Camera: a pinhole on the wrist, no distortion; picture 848 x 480 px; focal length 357.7 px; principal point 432.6 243.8 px. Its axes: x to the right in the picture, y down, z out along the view. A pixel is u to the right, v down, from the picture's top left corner.
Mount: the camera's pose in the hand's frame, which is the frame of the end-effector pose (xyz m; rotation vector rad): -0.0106 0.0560 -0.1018 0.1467 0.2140 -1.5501
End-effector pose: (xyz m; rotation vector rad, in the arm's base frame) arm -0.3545 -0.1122 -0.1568 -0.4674 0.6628 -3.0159
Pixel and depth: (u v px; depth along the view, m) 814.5 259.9 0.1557
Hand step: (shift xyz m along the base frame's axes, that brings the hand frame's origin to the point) 0.0054 0.1234 0.0694
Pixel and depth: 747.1 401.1 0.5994
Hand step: -0.1411 0.3702 0.6267
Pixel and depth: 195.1 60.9 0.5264
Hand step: 0.3818 -0.4300 0.2476
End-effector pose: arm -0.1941 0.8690 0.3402 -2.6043 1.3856 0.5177
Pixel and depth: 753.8 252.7 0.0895
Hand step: 0.0409 0.0175 0.0309
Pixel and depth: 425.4 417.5 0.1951
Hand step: 0.0139 -0.0571 -0.1124
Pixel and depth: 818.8 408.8 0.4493
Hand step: 0.4884 0.1814 -0.2980
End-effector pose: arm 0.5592 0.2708 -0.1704 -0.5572 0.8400 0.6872
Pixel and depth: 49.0 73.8 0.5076
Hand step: -0.2036 0.5895 0.3996
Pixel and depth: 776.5 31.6 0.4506
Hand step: 0.3444 -0.2220 0.4271
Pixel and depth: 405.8 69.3 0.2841
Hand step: 0.0157 0.0887 0.2120
